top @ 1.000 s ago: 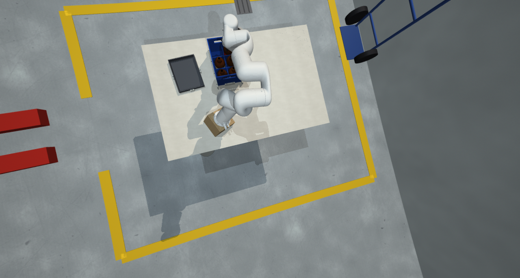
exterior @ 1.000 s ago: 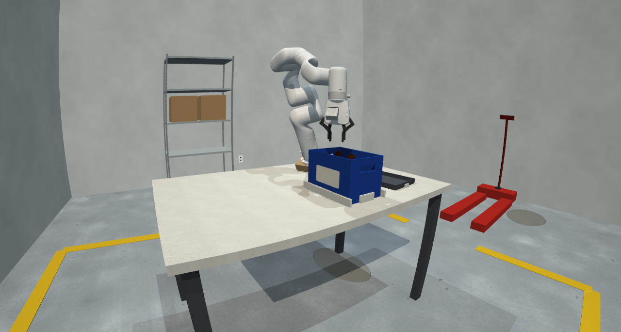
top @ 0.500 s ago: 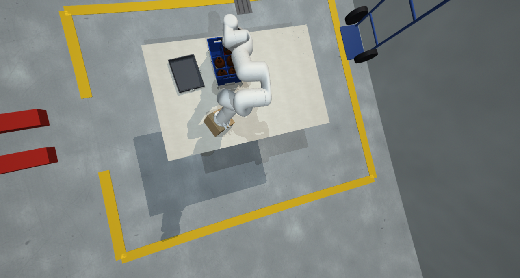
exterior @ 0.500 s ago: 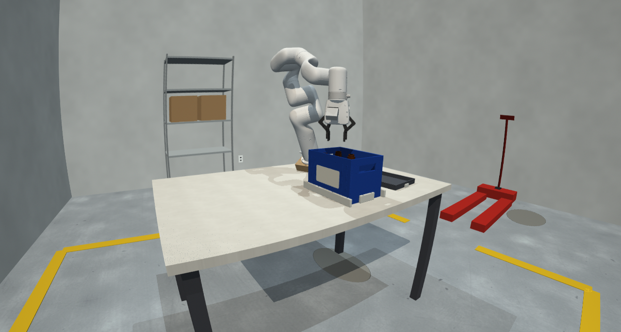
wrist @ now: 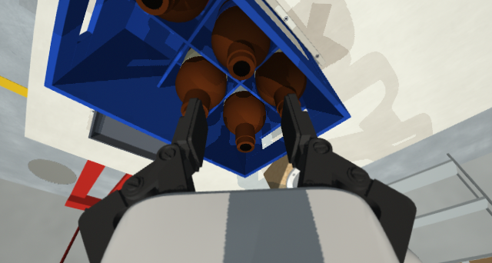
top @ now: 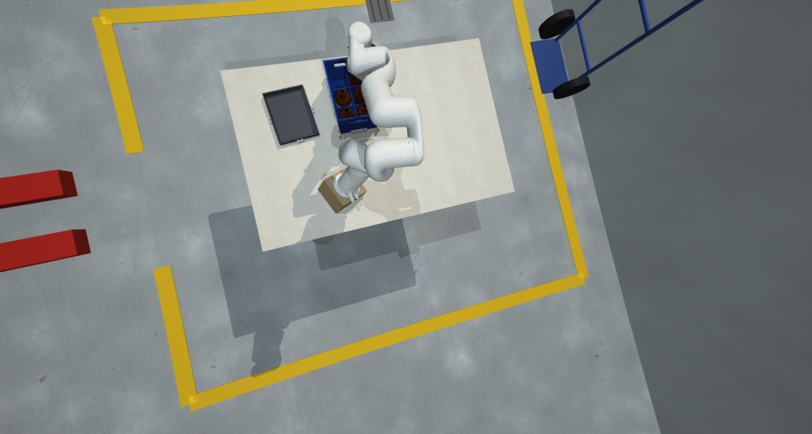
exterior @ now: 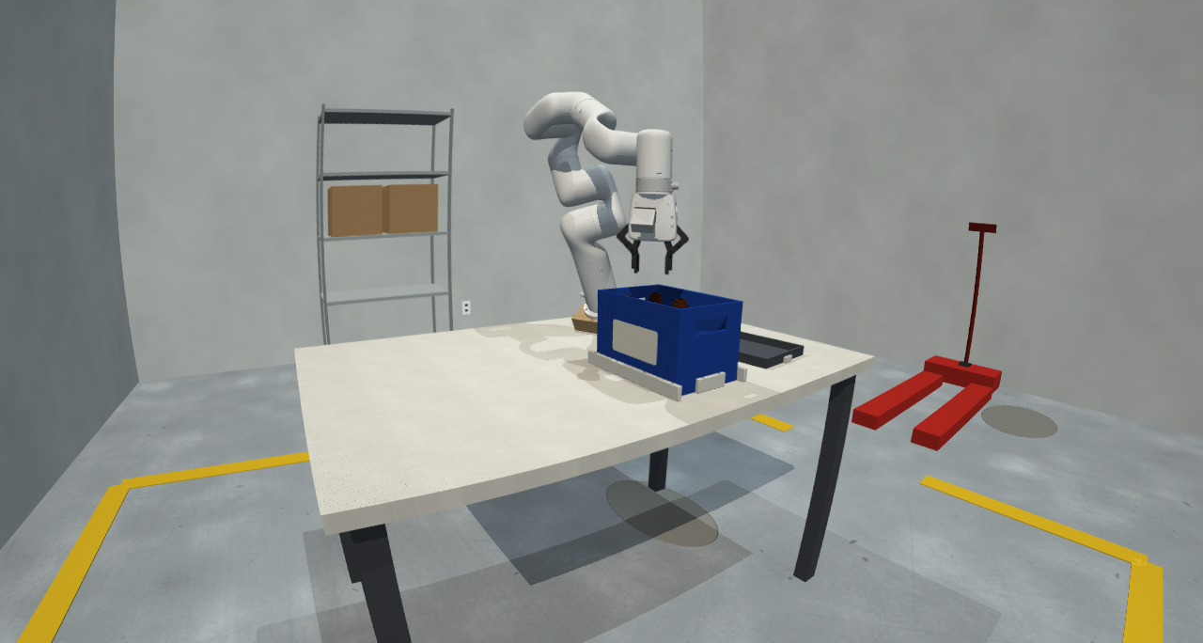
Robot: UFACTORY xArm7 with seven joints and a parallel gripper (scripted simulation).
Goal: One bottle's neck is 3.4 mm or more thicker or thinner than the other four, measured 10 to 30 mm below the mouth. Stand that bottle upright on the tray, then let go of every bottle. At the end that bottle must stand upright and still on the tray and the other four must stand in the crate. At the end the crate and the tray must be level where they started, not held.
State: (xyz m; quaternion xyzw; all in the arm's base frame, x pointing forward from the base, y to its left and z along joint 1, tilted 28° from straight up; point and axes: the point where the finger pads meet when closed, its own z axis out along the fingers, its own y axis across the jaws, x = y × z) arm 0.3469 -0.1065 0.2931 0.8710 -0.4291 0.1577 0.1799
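Now: hand 10 mm short of the blue crate, 40 mm to the right of it and 160 mm above it. The rest, counted from my hand: dark grey tray 50 mm ahead, 340 mm to the left, 230 mm below.
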